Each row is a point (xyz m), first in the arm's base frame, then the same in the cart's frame.
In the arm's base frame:
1: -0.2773 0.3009 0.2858
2: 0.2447 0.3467 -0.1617
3: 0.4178 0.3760 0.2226
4: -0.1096 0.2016 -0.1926
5: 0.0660 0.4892 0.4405
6: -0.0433 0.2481 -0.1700
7: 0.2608 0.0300 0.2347
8: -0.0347 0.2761 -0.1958
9: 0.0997 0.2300 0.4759
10: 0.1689 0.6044 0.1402
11: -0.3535 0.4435 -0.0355
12: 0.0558 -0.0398 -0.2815
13: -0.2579 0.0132 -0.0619
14: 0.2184 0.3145 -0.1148
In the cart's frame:
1: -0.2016 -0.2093 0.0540
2: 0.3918 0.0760 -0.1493
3: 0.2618 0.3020 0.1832
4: 0.2415 -0.2733 -0.2036
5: -0.1525 0.1909 0.1755
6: 0.2508 -0.1906 -0.1914
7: 0.3063 -0.0429 0.3367
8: 0.2595 -0.1712 -0.2241
9: -0.0350 0.0415 0.3585
10: 0.0443 0.2726 -0.0865
11: -0.1228 -0.2352 -0.2959
12: 0.5127 -0.3489 -0.0841
13: 0.1496 -0.4755 -0.0448
14: 0.3607 0.0464 -0.1036

